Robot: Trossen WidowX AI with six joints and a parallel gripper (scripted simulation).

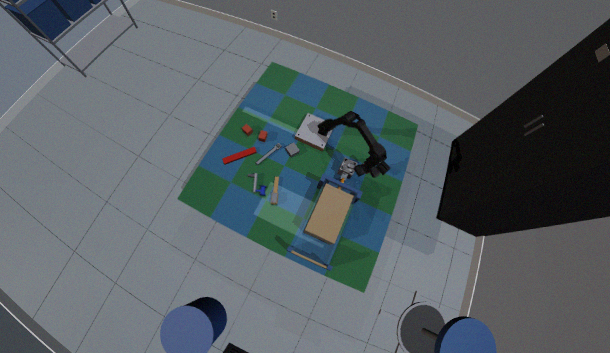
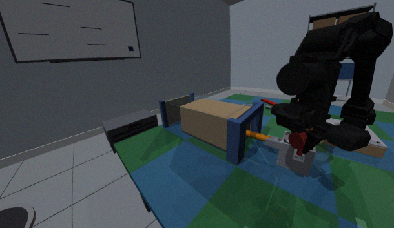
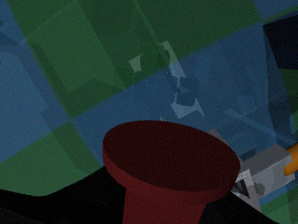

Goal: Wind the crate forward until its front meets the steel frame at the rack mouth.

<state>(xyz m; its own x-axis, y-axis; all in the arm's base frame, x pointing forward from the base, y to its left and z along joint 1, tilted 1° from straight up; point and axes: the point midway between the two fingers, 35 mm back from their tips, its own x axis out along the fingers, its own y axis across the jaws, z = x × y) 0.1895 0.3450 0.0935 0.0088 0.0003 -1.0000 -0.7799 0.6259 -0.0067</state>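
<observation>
Now: the grey crank arm 4 cm to the right of my gripper tip and 1 cm below it. Round my gripper tip: red knob (2 cm above); blue steel frame (16 cm ahead, 11 cm to the right, 1 cm below); grey winch (2 cm behind, 11 cm to the right, 8 cm below).
</observation>
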